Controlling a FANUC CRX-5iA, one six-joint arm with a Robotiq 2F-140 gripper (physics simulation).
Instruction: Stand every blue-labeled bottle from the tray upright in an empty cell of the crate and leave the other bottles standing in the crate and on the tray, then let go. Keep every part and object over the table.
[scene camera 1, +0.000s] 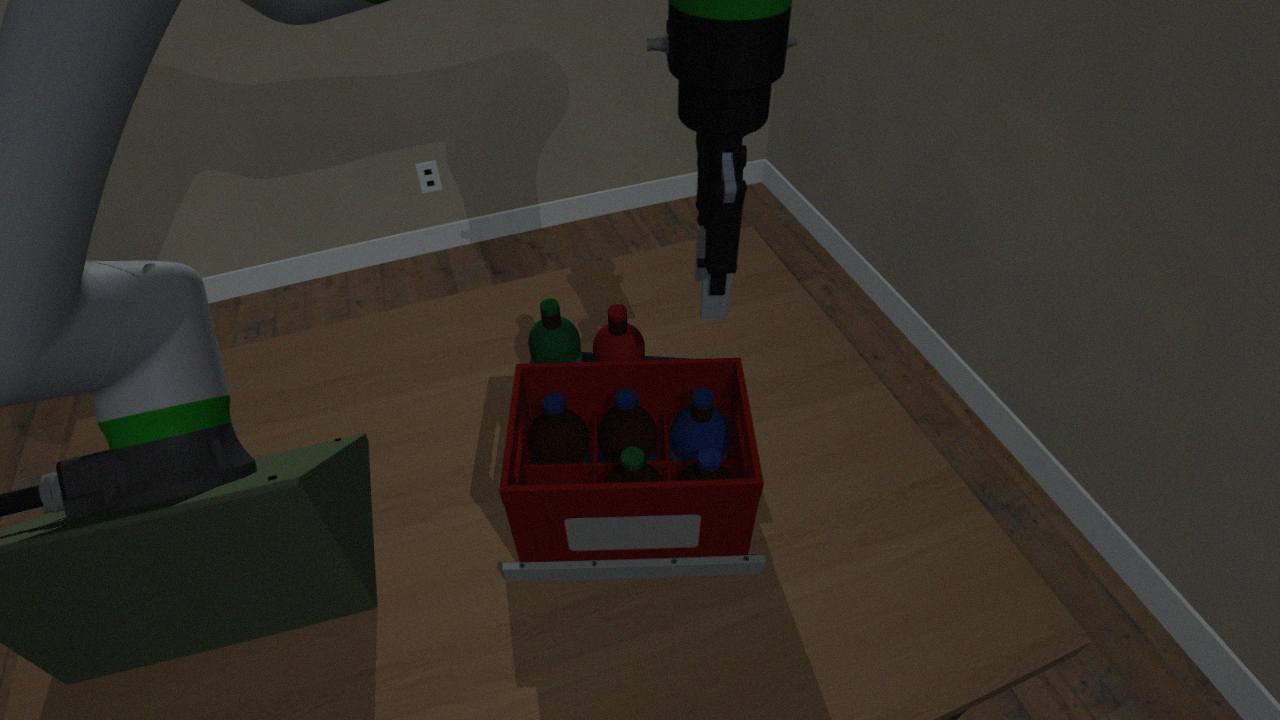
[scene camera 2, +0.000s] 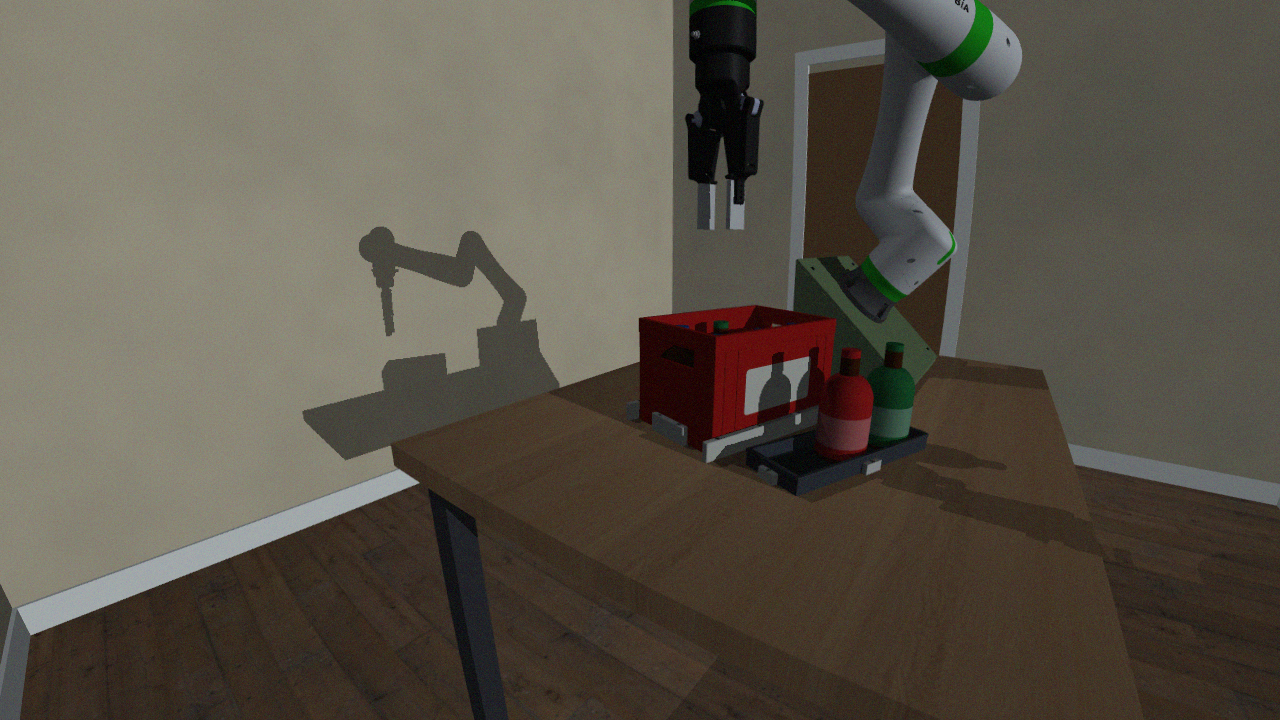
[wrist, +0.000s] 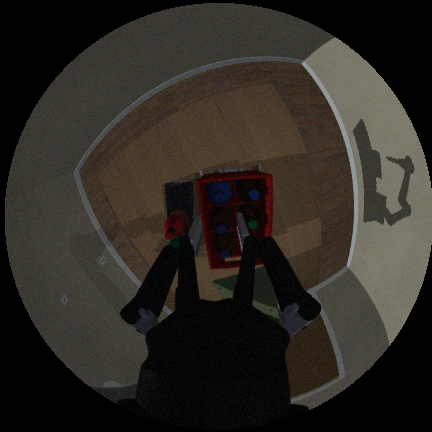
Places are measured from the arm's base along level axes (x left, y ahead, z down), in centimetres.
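Pixels of known places: gripper, fingertip midpoint: (scene camera 1: 710, 297) (scene camera 2: 719, 229) (wrist: 218, 222); arm's base, origin of the base link: (scene camera 1: 186, 488) (scene camera 2: 860, 299).
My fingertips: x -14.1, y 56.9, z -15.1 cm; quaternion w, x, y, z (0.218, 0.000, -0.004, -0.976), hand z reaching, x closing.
For each thing: its middle in the pictures, then the offset to it from my fingertips. "spot": a spot on its surface instead. Level surfaces: height alone.
- red crate, body centre: (scene camera 1: 616, 417) (scene camera 2: 779, 378) (wrist: 211, 223) dy -7.8, dx +7.9, dz +22.9 cm
- blue bottle, body centre: (scene camera 1: 699, 437) (wrist: 219, 190) dy +0.1, dx +0.2, dz +23.1 cm
- green cap, body centre: (scene camera 1: 633, 495) (wrist: 248, 214) dy -11.2, dx -3.8, dz +23.1 cm
- red bottle, body centre: (scene camera 1: 619, 351) (scene camera 2: 845, 403) (wrist: 175, 224) dy -2.0, dx +19.1, dz +23.4 cm
- green bottle, body centre: (scene camera 1: 554, 345) (scene camera 2: 888, 393) (wrist: 177, 247) dy -9.7, dx +24.5, dz +23.4 cm
- dark tray, surface spot: (scene camera 2: 776, 454) spot: dy +2.7, dx +10.9, dz +31.0 cm
- table, its level: dz +31.6 cm
The red crate (scene camera 1: 631, 522) (scene camera 2: 677, 380) (wrist: 270, 210) stands on the table. In it a blue bottle (scene camera 1: 699, 436) (wrist: 219, 192) stands upright in a corner cell. Brown bottles with blue caps (scene camera 1: 558, 436) (scene camera 1: 627, 431) (scene camera 1: 708, 460) and one with a green cap (scene camera 1: 631, 459) (wrist: 253, 224) also stand there; the crate wall hides their lower parts. A red bottle (scene camera 1: 618, 343) (scene camera 2: 844, 411) (wrist: 176, 223) and a green bottle (scene camera 1: 554, 340) (scene camera 2: 891, 398) stand on the dark tray (scene camera 2: 776, 454) (wrist: 179, 195). My gripper (scene camera 2: 721, 207) (wrist: 218, 222) is open and empty, high above the crate.
Pale rails (scene camera 1: 633, 568) (scene camera 2: 735, 442) border the crate's base. The green pedestal (scene camera 1: 205, 546) (scene camera 2: 820, 291) carries the arm beside the crate. The tray lies close along one long side of the crate. Walls stand beyond the table (scene camera 2: 581, 501).
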